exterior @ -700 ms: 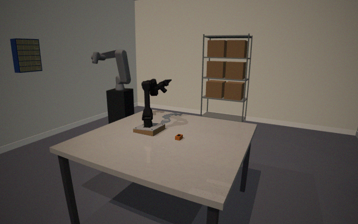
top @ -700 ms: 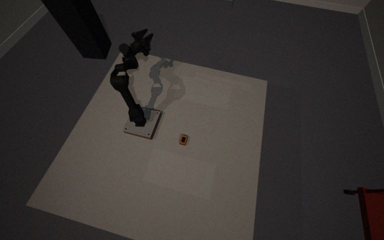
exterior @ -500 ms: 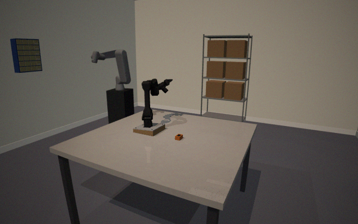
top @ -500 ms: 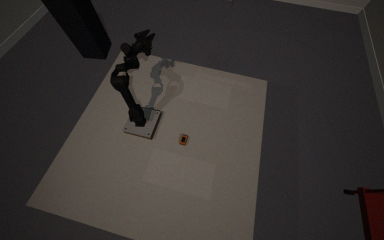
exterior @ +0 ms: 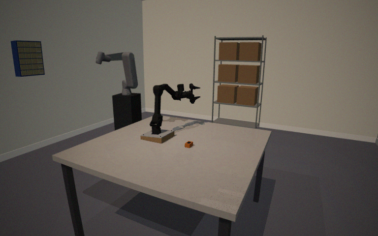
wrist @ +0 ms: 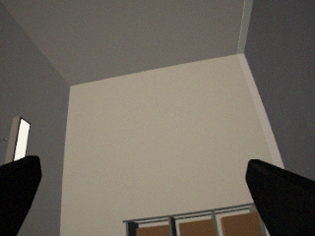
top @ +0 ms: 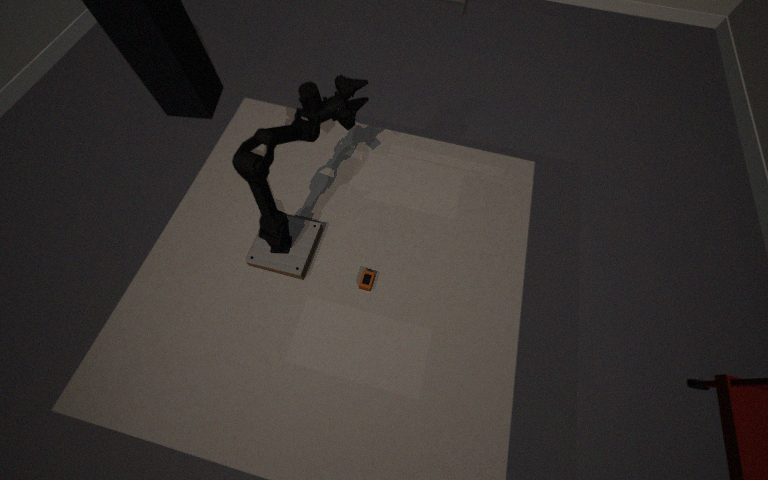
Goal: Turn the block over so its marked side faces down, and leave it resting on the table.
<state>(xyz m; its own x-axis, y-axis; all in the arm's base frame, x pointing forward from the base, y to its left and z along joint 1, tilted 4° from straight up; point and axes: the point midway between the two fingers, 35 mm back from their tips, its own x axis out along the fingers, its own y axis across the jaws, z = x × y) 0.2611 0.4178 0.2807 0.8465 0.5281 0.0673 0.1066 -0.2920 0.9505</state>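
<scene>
The orange block lies 40 mm ahead of my gripper tip, 540 mm to the right of it and 310 mm below it.
</scene>
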